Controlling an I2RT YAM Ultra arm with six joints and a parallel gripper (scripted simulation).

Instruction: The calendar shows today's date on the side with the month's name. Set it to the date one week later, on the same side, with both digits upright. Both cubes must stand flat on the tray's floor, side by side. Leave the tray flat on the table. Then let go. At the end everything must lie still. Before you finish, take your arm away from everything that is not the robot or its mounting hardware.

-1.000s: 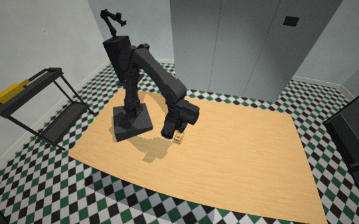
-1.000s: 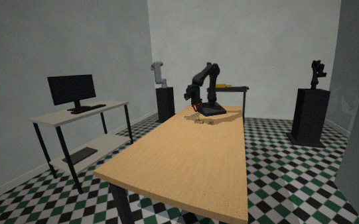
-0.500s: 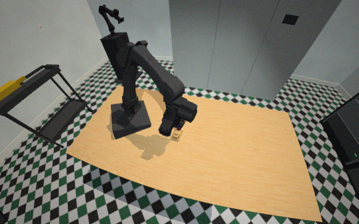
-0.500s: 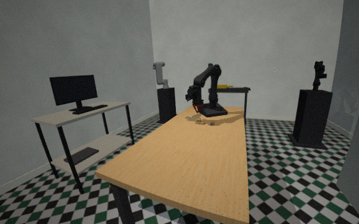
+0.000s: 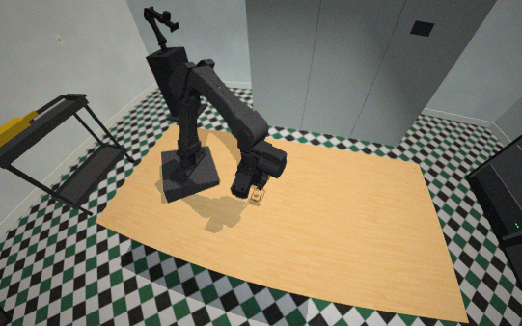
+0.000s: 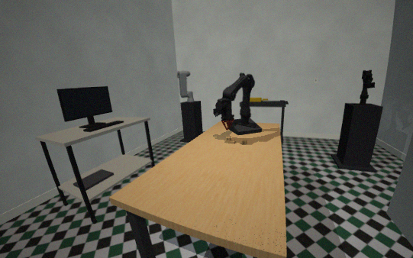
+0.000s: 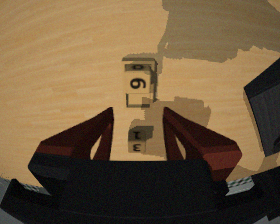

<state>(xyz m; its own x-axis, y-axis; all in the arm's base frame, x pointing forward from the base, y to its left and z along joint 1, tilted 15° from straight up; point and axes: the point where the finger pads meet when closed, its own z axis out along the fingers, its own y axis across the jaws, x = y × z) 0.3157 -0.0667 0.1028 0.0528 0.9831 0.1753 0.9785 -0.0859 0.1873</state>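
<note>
My gripper is now 8 cm above the wooden cube. The rest, counted from my hand: wooden tray 2 cm to the left, 10 cm below.
</note>
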